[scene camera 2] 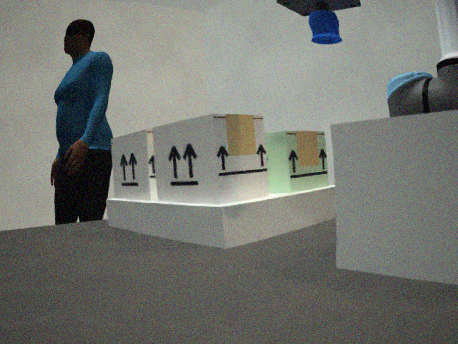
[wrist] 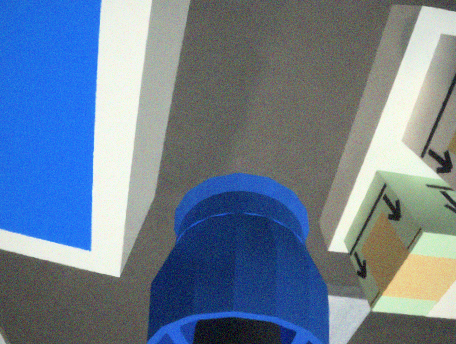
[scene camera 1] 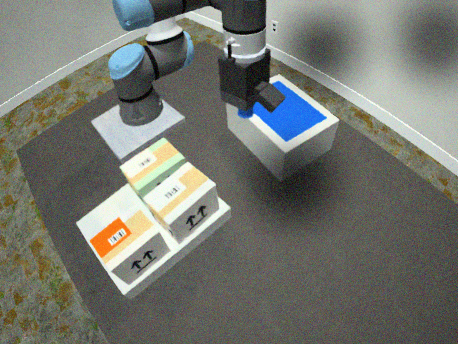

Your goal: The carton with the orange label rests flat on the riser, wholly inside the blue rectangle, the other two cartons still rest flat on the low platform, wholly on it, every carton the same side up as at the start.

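Places are measured from the arm's base along level axes (x ahead, y left, z up), in centimetres.
Pixels of known places: hand, its tool point: (scene camera 2: 326, 40) (wrist: 240, 231) (scene camera 1: 245, 112); arm's base, origin of its link: (scene camera 1: 141, 110).
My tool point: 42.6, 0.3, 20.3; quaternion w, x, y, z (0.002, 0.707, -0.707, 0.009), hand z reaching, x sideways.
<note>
Ahead of a thing's pixels: the offset from my tool point to its top centre, as dx, dy, dz. Level surfaces: height alone.
The white carton with the orange label {-4.1, -35.3, -7.0} (scene camera 1: 110, 238) (scene camera 2: 131, 167) rests flat at one end of the low platform {-9.6, -26.8, -17.5} (scene camera 1: 224, 214) (scene camera 2: 170, 220) (wrist: 371, 145); its label is hidden in scene camera 2. Another white carton {-2.1, -20.6, -7.0} (scene camera 1: 196, 220) (scene camera 2: 187, 167) (wrist: 434, 112) and a green carton {-14.2, -17.9, -9.1} (scene camera 1: 157, 172) (scene camera 2: 278, 167) (wrist: 437, 245) also rest flat on it. Side arrows point up in scene camera 2. The riser {+0.3, +16.5, -10.3} (scene camera 1: 307, 155) (scene camera 2: 395, 195) (wrist: 117, 150) has a blue rectangle {+0.3, +16.5, -10.3} (scene camera 1: 298, 112) (wrist: 45, 125) on top, with no carton on it. My suction cup (scene camera 1: 245, 114) (scene camera 2: 326, 40) (wrist: 241, 200) is open and empty, raised near the riser's edge.
The arm's base stands on a pale plate (scene camera 1: 112, 132) behind the platform. A person in a blue top (scene camera 2: 85, 100) stands beyond the platform in scene camera 2. Dark floor {dz -22.3} (scene camera 1: 300, 270) separates platform and riser. The green and white cartons stand close together.
</note>
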